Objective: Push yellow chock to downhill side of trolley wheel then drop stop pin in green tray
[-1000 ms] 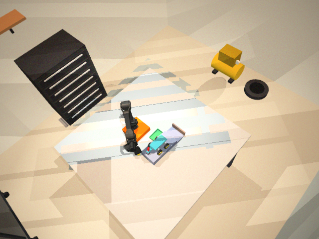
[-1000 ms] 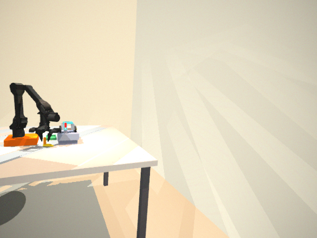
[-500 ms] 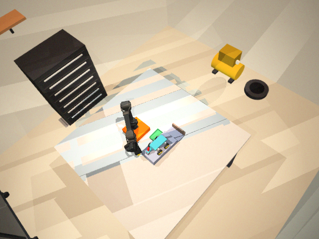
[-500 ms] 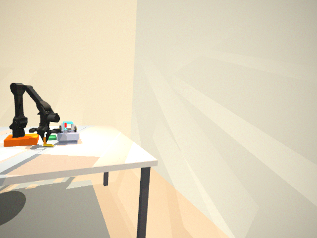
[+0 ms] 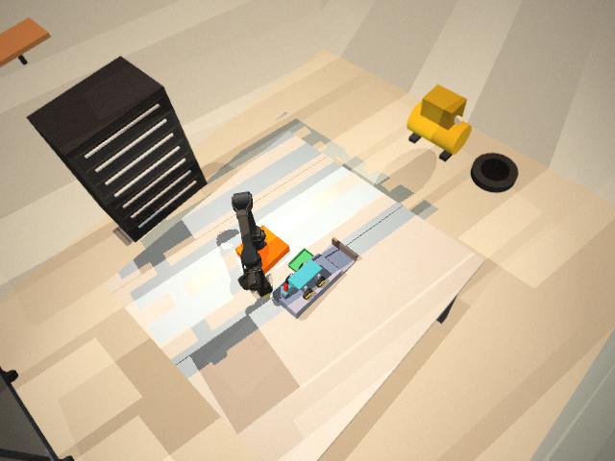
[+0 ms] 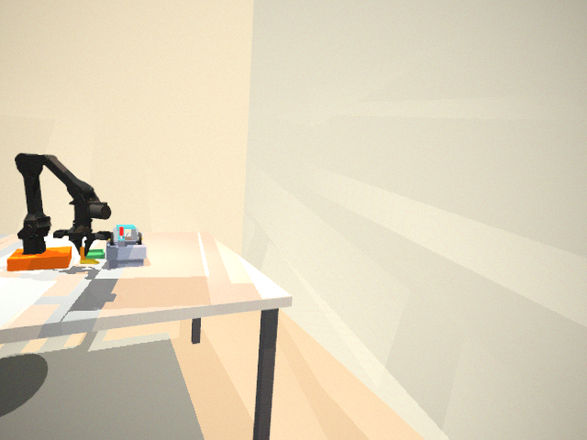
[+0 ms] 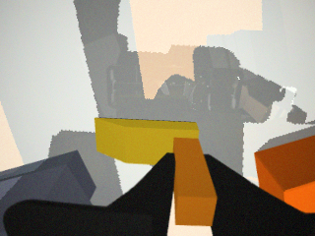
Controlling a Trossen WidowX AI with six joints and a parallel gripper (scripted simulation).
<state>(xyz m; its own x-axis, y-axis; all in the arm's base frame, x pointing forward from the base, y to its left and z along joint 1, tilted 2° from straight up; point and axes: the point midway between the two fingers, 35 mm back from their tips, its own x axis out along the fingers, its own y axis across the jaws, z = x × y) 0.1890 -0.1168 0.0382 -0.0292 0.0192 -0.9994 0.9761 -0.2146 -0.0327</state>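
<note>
Now: the stop pin 130 mm ahead of my gripper tip, 70 mm above it and 50 mm to the left of it. Round my gripper tip: yellow chock: 20 mm ahead, 10 mm below; cyan trolley: 150 mm to the left, 140 mm ahead, 50 mm above; ramp: 160 mm to the left, 140 mm ahead, 10 mm below.
</note>
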